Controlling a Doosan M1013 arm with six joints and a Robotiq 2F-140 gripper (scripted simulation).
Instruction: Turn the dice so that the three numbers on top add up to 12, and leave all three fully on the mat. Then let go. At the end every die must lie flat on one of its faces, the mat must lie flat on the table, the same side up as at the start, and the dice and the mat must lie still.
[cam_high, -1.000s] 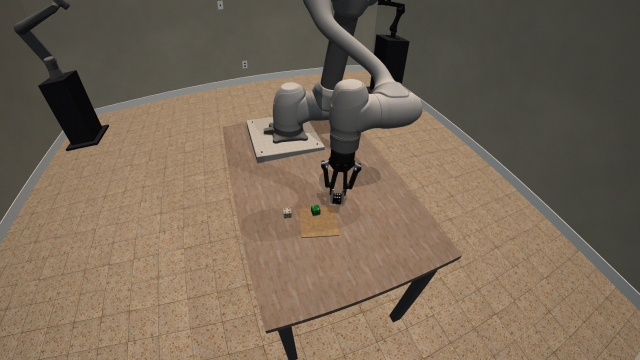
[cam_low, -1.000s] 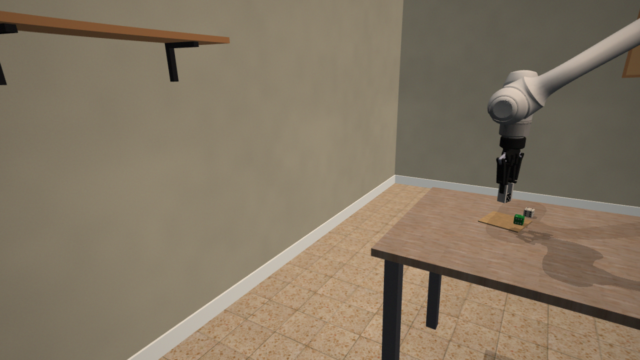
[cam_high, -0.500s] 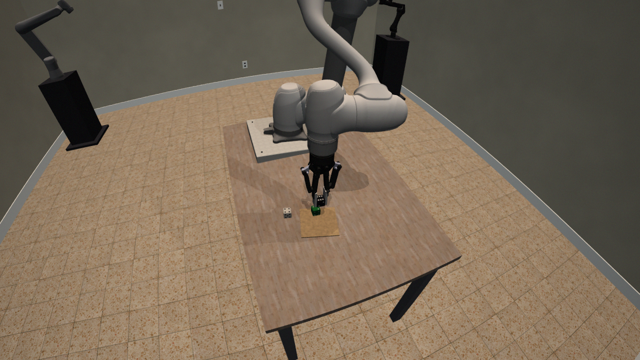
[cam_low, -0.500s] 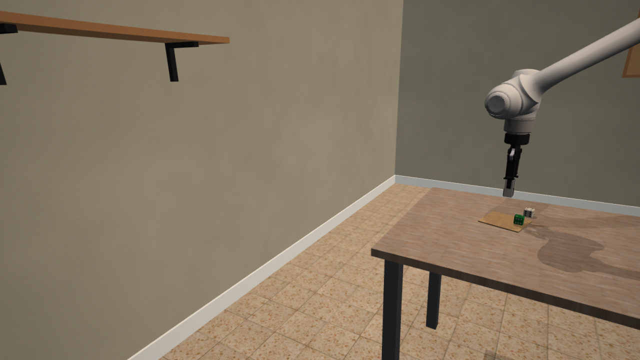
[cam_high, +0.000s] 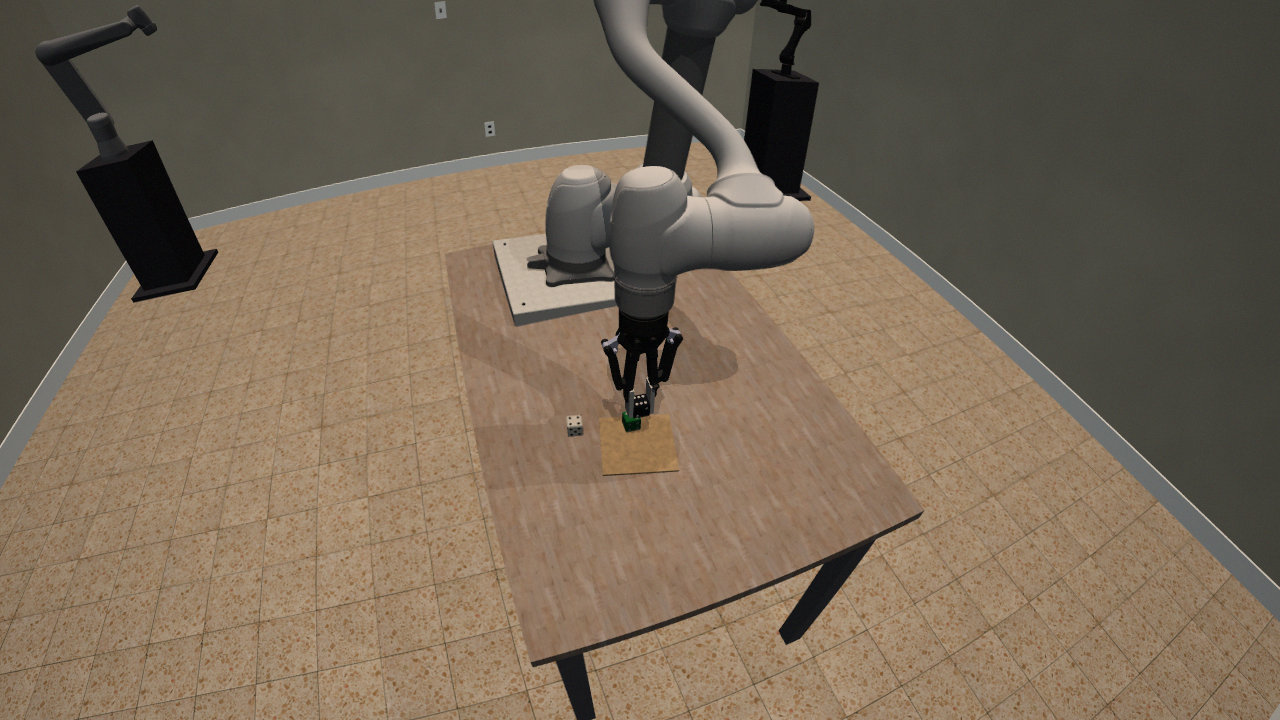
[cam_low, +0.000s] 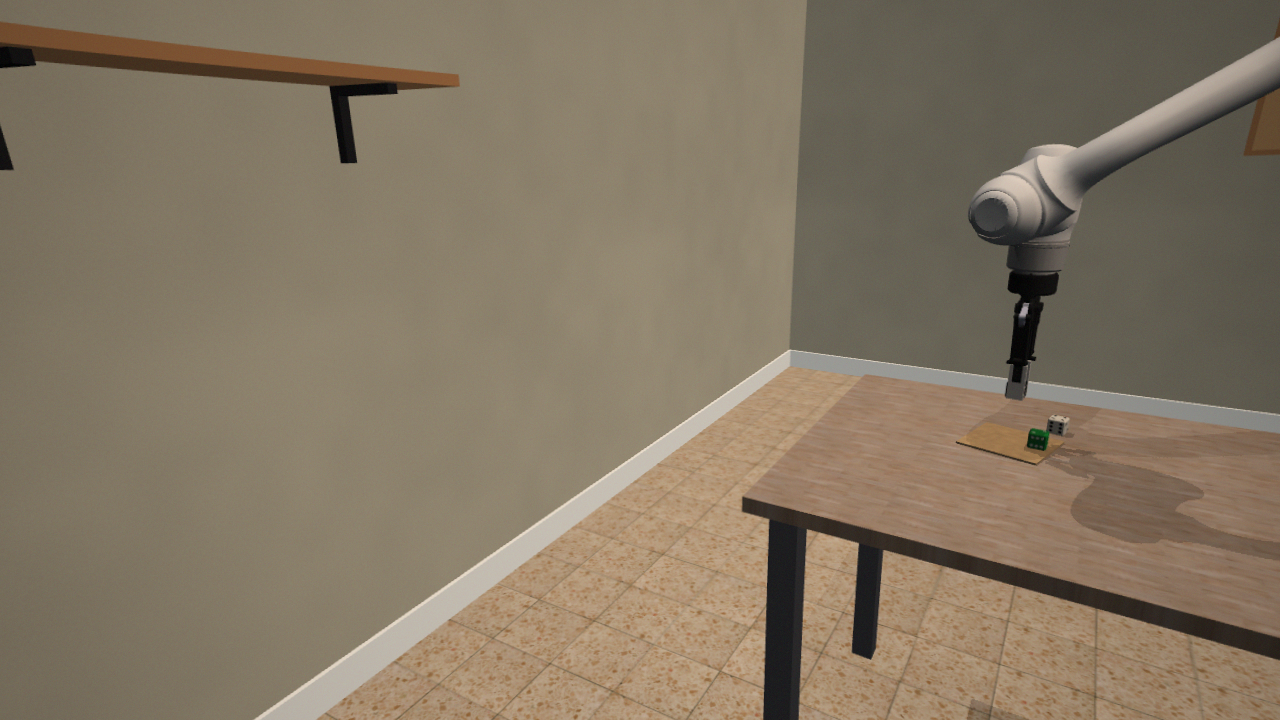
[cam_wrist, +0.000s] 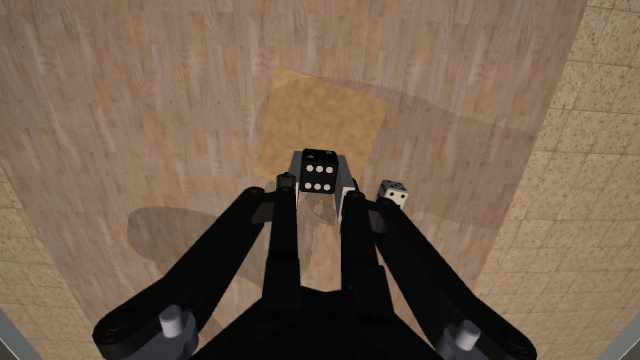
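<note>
Right now my hand is 13 cm above the tan mat. Round my hand: white die (11 cm to the right, 11 cm below, 6 cm behind); green die (11 cm below, 4 cm behind); black die (2 cm below).
</note>
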